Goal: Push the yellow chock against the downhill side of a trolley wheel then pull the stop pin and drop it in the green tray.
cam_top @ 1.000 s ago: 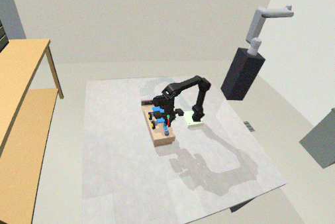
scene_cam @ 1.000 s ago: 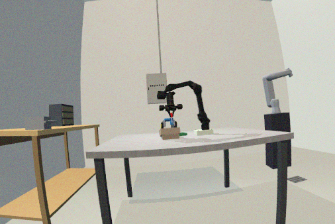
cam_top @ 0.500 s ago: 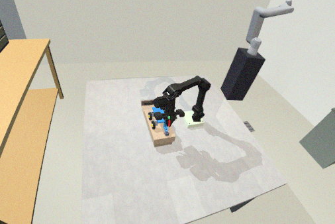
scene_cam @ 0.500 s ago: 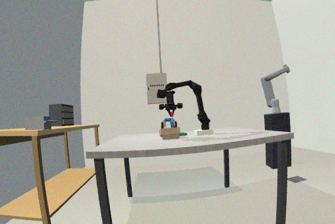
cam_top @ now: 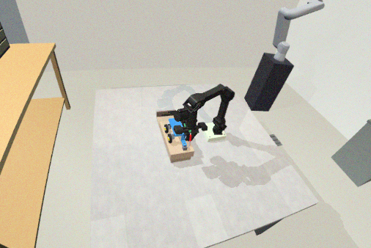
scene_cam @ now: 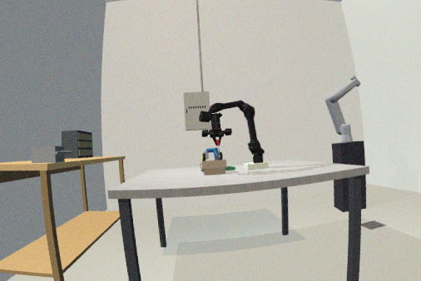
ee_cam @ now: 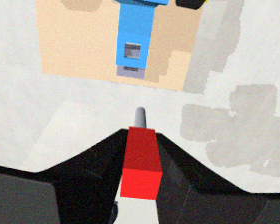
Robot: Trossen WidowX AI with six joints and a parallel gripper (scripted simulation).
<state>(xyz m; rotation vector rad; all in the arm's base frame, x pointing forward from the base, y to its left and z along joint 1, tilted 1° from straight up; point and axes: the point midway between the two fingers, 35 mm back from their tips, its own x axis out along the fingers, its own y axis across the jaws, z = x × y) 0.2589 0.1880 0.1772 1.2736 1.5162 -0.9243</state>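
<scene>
My gripper tip is 40 mm past the green tray, 270 mm to the left of it and 190 mm above it. From my gripper tip the other things lie so: blue trolley (60 mm ahead, 130 mm to the right, 70 mm below); then yellow chock (20 mm ahead, 230 mm to the right, 100 mm below); then red-headed stop pin (right at my gripper tip).
</scene>
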